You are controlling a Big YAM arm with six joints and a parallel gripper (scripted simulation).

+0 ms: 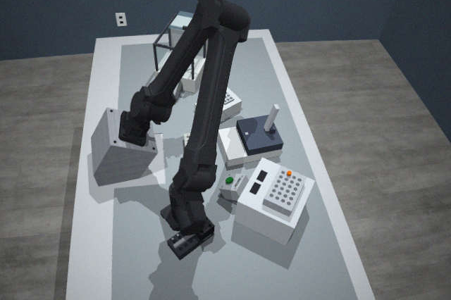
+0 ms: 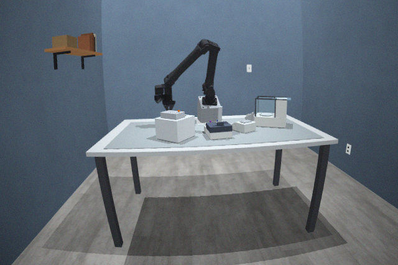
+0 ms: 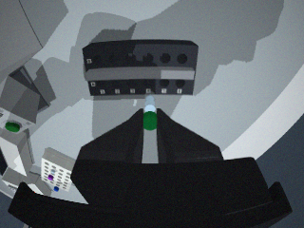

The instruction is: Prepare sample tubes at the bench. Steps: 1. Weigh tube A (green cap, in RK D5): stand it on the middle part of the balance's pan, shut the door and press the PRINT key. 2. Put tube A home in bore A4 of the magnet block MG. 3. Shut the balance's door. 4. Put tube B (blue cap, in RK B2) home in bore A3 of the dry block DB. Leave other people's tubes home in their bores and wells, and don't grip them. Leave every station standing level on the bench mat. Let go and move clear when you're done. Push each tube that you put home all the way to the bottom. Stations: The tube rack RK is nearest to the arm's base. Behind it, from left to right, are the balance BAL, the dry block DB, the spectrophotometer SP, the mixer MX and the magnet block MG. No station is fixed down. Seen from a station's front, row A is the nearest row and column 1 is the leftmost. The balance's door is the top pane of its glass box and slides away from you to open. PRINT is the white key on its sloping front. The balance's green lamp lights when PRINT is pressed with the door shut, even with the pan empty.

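Now: hand 20 mm short of the black magnet block and 90 mm above it. Round my hand: white tube rack (50 mm ahead, 340 mm to the left, 90 mm below); dry block DB (140 mm ahead, 540 mm to the left, 80 mm below); tube B (40 mm ahead, 360 mm to the left, 80 mm below).
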